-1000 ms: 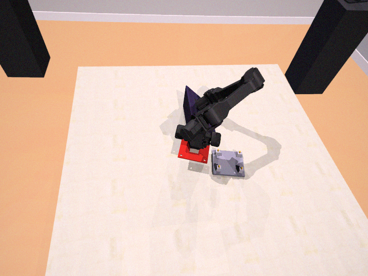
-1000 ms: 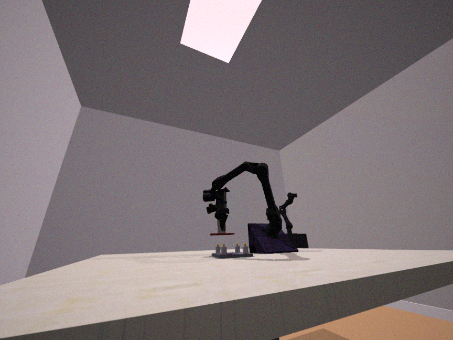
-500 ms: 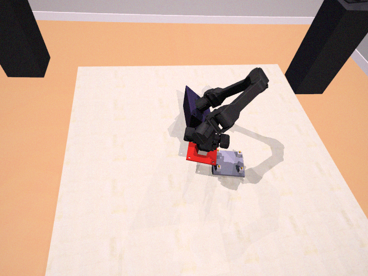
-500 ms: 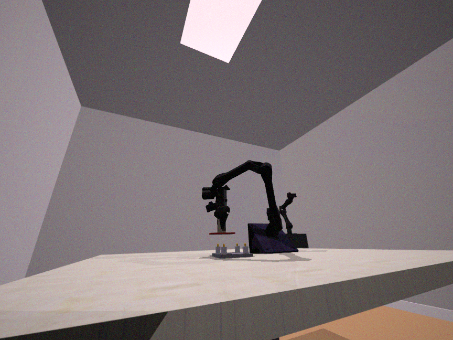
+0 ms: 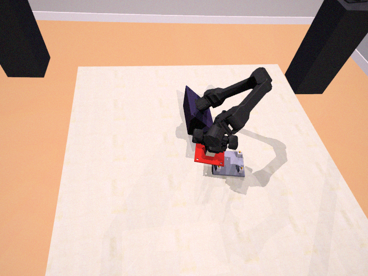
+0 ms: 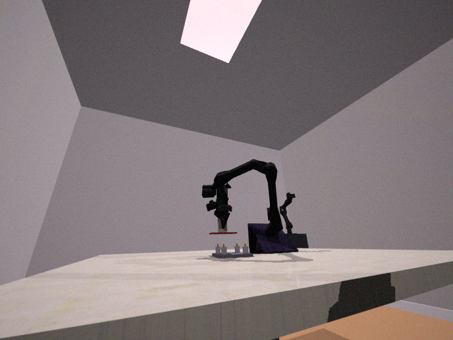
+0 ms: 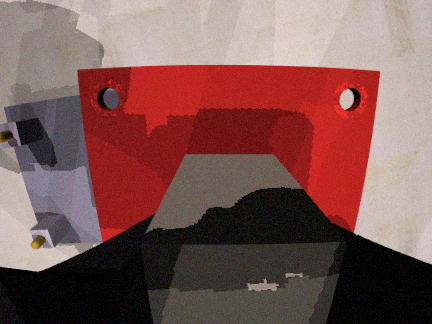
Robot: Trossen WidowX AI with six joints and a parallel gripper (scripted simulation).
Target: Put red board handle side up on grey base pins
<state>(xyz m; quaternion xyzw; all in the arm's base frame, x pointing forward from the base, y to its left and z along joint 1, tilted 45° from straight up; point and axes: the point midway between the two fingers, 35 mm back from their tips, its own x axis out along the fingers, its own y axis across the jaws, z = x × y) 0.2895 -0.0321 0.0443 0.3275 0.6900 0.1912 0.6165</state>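
The grey base lies 10 cm to the left of my gripper tip and 11 cm below it. From my gripper tip the other things lie so: red board (right at my gripper tip).
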